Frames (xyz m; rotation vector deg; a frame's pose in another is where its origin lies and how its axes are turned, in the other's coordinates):
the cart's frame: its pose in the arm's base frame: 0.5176 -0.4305 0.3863 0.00 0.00 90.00
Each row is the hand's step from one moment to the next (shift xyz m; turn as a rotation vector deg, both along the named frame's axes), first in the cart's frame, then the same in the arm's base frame.
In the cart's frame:
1: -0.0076 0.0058 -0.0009 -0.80 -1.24 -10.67
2: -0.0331 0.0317 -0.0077 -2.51 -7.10 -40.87
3: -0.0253 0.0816 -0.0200 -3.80 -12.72 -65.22
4: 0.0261 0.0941 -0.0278 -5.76 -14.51 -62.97
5: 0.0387 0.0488 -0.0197 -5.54 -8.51 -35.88
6: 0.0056 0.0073 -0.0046 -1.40 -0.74 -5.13
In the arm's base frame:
1: -0.0058 -0.0076 -0.0009 1.24 -0.80 -10.67
2: -0.0317 -0.0331 -0.0077 7.10 -2.51 -40.87
3: -0.0816 -0.0253 -0.0200 12.72 -3.80 -65.22
4: -0.0941 0.0261 -0.0278 14.51 -5.76 -62.97
5: -0.0488 0.0387 -0.0197 8.51 -5.54 -35.88
6: -0.0073 0.0056 -0.0046 0.74 -1.40 -5.13

